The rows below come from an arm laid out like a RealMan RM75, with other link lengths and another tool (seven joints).
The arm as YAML. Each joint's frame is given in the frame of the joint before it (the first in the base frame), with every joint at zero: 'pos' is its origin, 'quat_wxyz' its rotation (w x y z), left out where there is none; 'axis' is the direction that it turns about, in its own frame. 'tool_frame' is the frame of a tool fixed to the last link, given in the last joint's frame.
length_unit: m
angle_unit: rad
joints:
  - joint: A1
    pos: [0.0, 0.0, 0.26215]
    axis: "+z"
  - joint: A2
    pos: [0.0, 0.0, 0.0]
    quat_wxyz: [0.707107, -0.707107, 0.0, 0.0]
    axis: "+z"
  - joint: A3
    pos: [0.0, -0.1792, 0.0]
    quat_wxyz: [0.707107, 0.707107, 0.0, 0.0]
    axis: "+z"
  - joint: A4
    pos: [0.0, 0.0, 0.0]
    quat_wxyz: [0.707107, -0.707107, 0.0, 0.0]
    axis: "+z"
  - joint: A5
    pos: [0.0, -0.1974, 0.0]
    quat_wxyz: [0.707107, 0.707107, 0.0, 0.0]
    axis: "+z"
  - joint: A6
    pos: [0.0, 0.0, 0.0]
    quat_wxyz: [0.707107, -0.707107, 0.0, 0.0]
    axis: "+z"
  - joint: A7
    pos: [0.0, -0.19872, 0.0]
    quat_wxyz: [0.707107, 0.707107, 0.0, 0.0]
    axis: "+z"
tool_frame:
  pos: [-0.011, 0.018, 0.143]
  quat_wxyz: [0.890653, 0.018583, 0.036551, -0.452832]
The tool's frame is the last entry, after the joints.
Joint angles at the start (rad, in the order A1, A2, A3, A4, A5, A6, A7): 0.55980 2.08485 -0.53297 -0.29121 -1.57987 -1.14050 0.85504
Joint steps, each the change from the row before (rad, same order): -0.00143 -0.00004 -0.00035 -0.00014 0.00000 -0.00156 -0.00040; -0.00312 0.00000 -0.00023 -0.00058 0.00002 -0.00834 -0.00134; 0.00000 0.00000 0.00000 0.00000 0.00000 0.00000 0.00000; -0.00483 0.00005 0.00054 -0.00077 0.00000 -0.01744 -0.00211; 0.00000 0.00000 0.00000 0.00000 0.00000 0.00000 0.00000; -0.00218 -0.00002 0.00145 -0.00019 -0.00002 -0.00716 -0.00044; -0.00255 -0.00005 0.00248 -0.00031 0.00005 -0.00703 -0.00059; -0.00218 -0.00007 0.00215 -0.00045 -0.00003 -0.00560 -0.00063; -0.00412 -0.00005 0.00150 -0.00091 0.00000 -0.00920 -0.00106; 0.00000 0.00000 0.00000 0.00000 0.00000 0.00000 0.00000; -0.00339 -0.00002 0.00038 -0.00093 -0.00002 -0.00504 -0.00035; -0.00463 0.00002 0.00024 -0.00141 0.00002 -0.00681 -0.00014; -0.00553 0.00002 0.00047 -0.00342 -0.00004 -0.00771 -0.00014; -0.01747 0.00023 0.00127 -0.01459 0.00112 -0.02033 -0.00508; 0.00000 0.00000 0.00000 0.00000 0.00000 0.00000 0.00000
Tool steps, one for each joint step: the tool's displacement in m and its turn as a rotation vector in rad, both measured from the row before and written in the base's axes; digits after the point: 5 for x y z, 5 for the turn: 0.00016 -0.00045 -0.00001 -0.00023 0.00018 0.00034; -0.00120 -0.00151 0.00030 -0.00046 0.00266 0.00507; 0.00000 0.00000 0.00000 0.00000 0.00000 0.00000; -0.00320 -0.00284 0.00080 -0.00072 0.00688 0.01125; 0.00000 0.00000 0.00000 0.00000 0.00000 0.00000; -0.00110 -0.00102 0.00067 0.00042 0.00375 0.00355; -0.00079 -0.00086 0.00102 0.00142 0.00397 0.00268; -0.00054 -0.00066 0.00091 0.00143 0.00291 0.00209; -0.00083 -0.00148 0.00097 0.00098 0.00380 0.00398; 0.00000 0.00000 0.00000 0.00000 0.00000 0.00000; 0.00001 -0.00099 0.00052 0.00040 0.00179 0.00134; -0.00001 -0.00136 0.00067 0.00035 0.00253 0.00179; 0.00009 -0.00130 0.00127 0.00168 0.00177 0.00245; 0.00134 -0.00297 0.00493 0.01044 -0.00186 0.00808; 0.00000 0.00000 0.00000 0.00000 0.00000 0.00000
